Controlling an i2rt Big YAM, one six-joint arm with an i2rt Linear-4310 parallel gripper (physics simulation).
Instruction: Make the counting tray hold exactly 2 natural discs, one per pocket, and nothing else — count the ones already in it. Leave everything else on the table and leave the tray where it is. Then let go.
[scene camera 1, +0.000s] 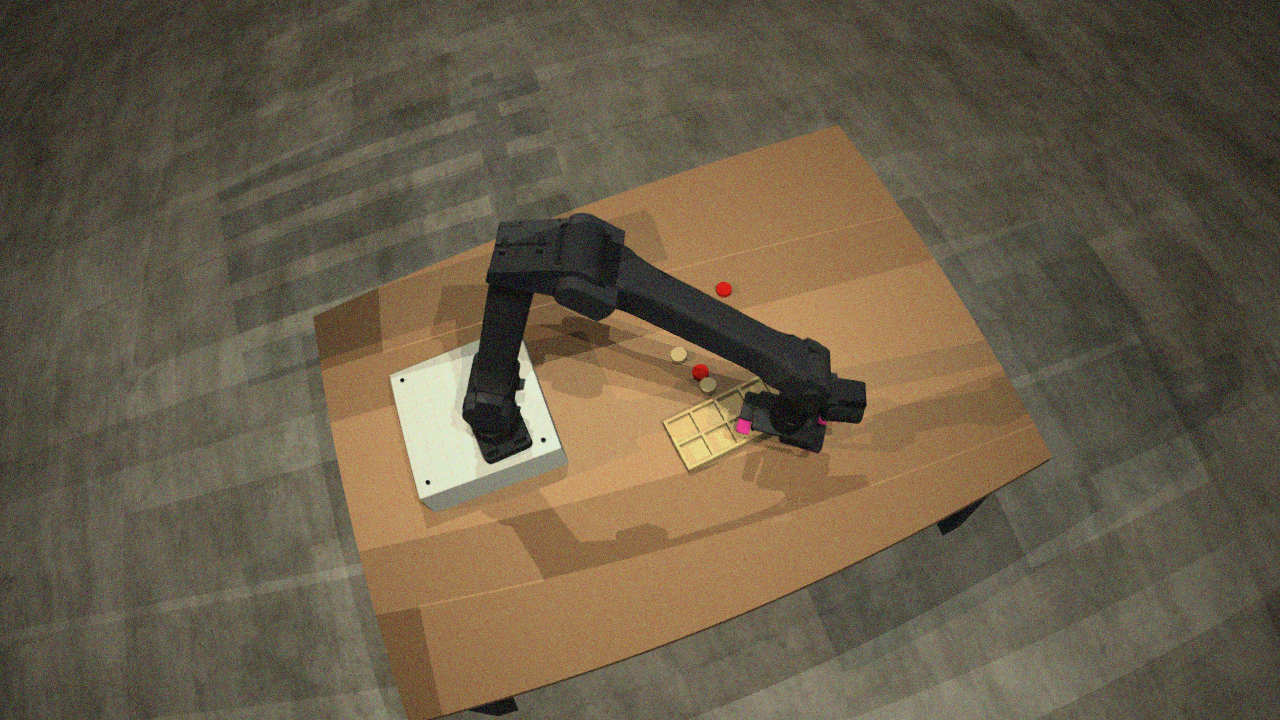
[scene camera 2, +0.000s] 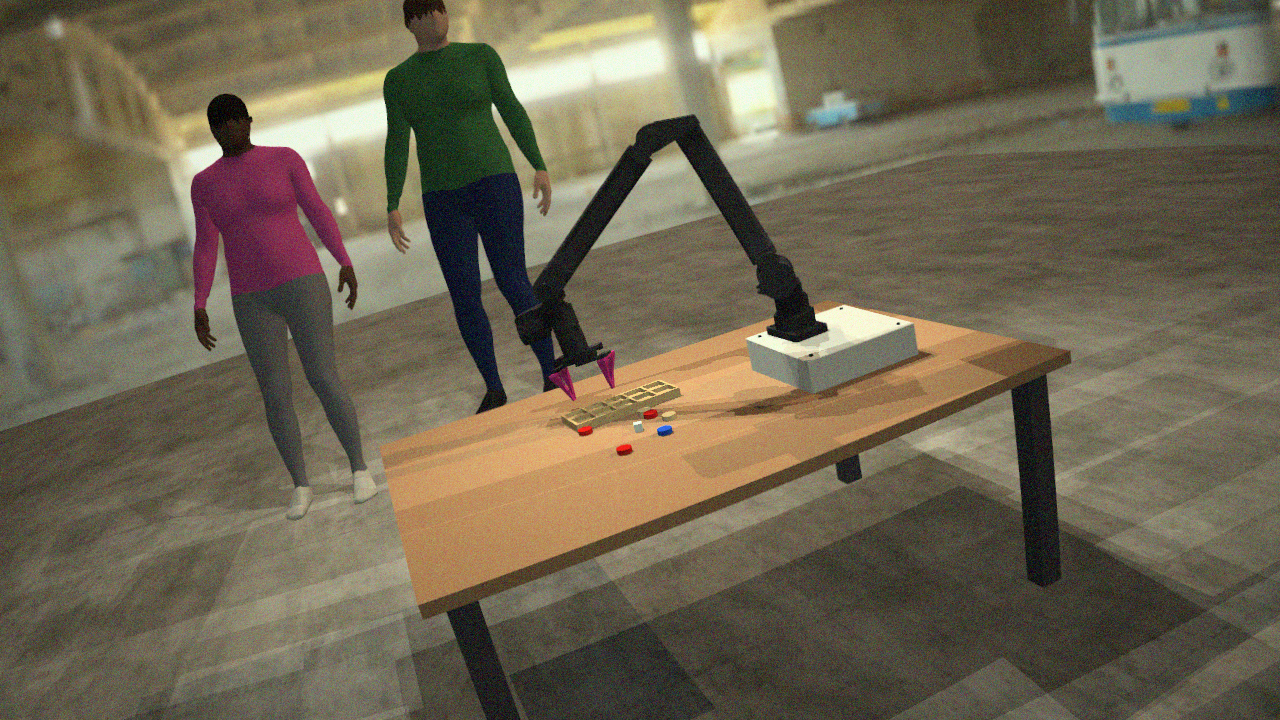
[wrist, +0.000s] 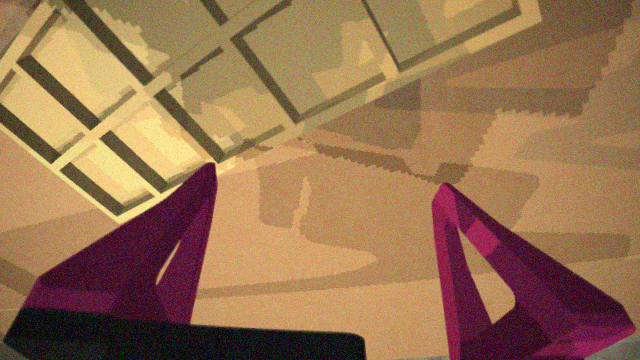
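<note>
The counting tray (scene camera 1: 697, 450) (scene camera 2: 615, 411) (wrist: 285, 55) is pale yellow, with two rows of pockets. I see no disc in the pockets that show; the arm hides part of the tray in scene camera 1, and the wrist view cuts it off. One natural disc (scene camera 1: 678, 354) (scene camera 2: 668, 415) lies on the table off the tray's long side. Another natural disc (scene camera 1: 707, 385) lies in shadow close beside the tray. My gripper (scene camera 1: 782, 423) (scene camera 2: 592, 393) (wrist: 330, 183) is open and empty, above the table by the tray, with its left finger over the tray's edge in the wrist view.
A red disc (scene camera 1: 699, 371) (scene camera 2: 649, 413) lies between the natural discs. Another red disc (scene camera 1: 723, 289) (scene camera 2: 623, 449) lies farther out. A third red disc (scene camera 2: 585, 430), a white cube (scene camera 2: 638, 426) and a blue disc (scene camera 2: 664, 430) lie on the tray's same side.
</note>
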